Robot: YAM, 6 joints.
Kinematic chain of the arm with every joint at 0, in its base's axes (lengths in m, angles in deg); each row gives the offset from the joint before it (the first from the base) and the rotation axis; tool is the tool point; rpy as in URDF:
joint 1: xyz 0 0 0.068 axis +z
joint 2: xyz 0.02 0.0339 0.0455 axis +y
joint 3: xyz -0.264 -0.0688 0 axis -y
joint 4: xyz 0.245 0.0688 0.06 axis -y
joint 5: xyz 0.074 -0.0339 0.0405 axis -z
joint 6: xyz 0.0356 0 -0.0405 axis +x
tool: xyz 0 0 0 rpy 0 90 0
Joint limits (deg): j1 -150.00..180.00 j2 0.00..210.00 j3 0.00..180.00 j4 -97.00..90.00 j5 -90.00..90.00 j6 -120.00..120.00
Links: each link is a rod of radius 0.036 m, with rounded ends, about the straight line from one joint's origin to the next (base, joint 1, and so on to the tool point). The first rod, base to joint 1, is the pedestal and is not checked.
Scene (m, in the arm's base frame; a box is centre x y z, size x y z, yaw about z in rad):
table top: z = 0
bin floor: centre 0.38 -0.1 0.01 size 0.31 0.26 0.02 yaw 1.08
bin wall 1: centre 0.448 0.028 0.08 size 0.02 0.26 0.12 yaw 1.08
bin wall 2: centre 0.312 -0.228 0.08 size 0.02 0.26 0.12 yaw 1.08
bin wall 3: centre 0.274 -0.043 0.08 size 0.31 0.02 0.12 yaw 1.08
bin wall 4: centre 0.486 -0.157 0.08 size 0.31 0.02 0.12 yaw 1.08
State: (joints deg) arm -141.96 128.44 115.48 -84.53 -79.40 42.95
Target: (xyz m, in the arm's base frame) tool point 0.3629 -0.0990 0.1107
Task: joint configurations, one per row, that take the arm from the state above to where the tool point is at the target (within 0.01 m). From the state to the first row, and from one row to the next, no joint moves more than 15 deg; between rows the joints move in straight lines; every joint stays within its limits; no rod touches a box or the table.
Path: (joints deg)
1: -128.48 127.26 114.16 -85.25 -79.49 42.95
2: -114.99 126.09 112.85 -85.98 -79.58 42.95
3: -101.51 124.91 111.53 -86.70 -79.66 42.95
4: -88.03 123.74 110.21 -87.42 -79.75 42.95
5: -74.54 122.56 108.90 -88.15 -79.84 42.95
6: -61.06 121.39 107.58 -88.87 -79.93 42.95
7: -47.58 120.21 106.26 -89.59 -80.02 42.95
8: -34.09 119.04 104.95 -90.31 -80.10 42.95
9: -20.61 117.86 103.63 -91.04 -80.19 42.95
10: -20.60 127.13 98.20 -90.25 -79.39 42.95
11: -20.58 136.41 92.77 -89.47 -78.59 42.95

